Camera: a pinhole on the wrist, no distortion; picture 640 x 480 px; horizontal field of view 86.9 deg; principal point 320.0 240.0 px. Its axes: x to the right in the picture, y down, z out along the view. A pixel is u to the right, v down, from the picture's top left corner.
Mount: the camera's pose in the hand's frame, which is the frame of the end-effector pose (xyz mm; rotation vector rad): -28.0 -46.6 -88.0 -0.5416 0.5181 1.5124
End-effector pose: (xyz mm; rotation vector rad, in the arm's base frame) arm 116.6 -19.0 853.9 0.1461 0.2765 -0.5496
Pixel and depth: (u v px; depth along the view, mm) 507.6 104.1 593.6
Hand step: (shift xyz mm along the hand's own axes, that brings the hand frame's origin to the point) 200.5 584.8 171.3
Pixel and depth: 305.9 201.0 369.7
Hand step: 8.7 173.2 210.4
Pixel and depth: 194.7 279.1 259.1
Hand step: -62.0 40.3 173.9
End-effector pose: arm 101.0 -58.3 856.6 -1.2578 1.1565 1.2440
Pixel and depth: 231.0 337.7 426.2
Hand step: -158.0 131.1 313.2
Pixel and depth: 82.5 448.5 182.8
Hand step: -143.5 -33.7 133.7
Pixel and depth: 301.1 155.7 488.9
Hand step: 86.1 239.5 311.8
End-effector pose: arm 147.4 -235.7 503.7 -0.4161 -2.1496 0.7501
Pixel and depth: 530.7 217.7 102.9
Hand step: -23.0 67.9 -47.9
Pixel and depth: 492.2 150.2 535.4
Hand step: 105.1 503.0 160.3
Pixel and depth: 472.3 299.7 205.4
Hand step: -67.8 153.7 13.8
